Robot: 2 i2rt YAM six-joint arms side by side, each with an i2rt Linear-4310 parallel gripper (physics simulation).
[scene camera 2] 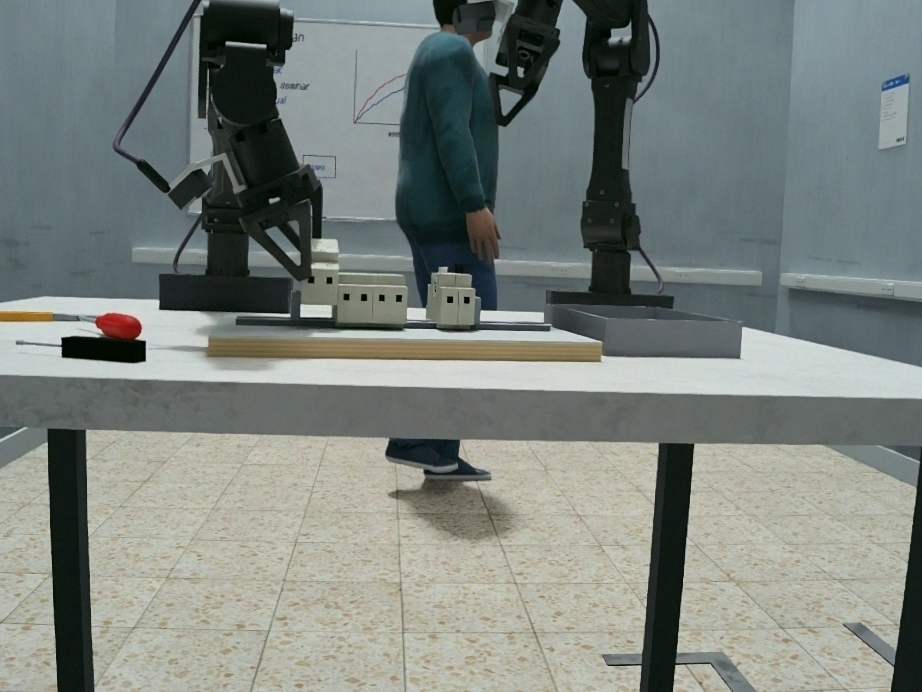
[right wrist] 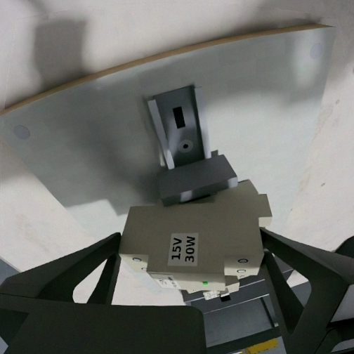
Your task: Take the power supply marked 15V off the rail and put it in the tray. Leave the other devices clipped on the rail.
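Seen in the pictures: left gripper, fingertip midpoint: [scene camera 2: 508, 108]; right gripper, fingertip midpoint: [scene camera 2: 310, 269]; left arm's base, origin of the base link: [scene camera 2: 609, 298]; right arm's base, origin of the base link: [scene camera 2: 227, 281].
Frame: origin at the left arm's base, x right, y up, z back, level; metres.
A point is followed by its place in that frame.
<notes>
The power supply marked 15V 30W [scene camera 2: 324, 286] @[y 0.026, x 0.399, z -0.526 m] [right wrist: 210, 225] is pale beige. My right gripper [scene camera 2: 312, 256] @[y 0.042, x 0.419, z -0.487 m] [right wrist: 188, 237] is shut on it, with one finger at each end. In scene camera 2 its lower edge stands a little above the rail [scene camera 2: 513, 326] @[y -0.014, x 0.200, z -0.446 m] [right wrist: 191, 132], beside the grey end stop [scene camera 2: 295, 306] @[y 0.003, x 0.431, z -0.500 m] [right wrist: 197, 181]. A row of beige devices [scene camera 2: 370, 306] @[y 0.006, x 0.354, z -0.504 m] and a narrower group [scene camera 2: 454, 303] @[y 0.012, x 0.268, z -0.486 m] sit on the rail to its right. The grey tray [scene camera 2: 673, 339] @[y -0.019, x 0.029, z -0.476 m] stands at the right of the board. My left gripper [scene camera 2: 506, 108] @[y 0.247, x 0.203, z -0.294 m] is open and empty, high above the table.
The rail is mounted on a pale board [scene camera 2: 402, 350] @[y -0.030, x 0.318, z -0.574 m] [right wrist: 260, 100] with a wooden edge. A red-handled tool [scene camera 2: 119, 325] @[y -0.022, x 0.614, z -0.502 m] and a black-handled screwdriver [scene camera 2: 104, 349] @[y -0.028, x 0.572, z -0.657 m] lie at the left of the table [scene camera 2: 461, 409] @[y -0.055, x 0.268, z -0.737 m]. A person [scene camera 2: 446, 141] stands behind the table.
</notes>
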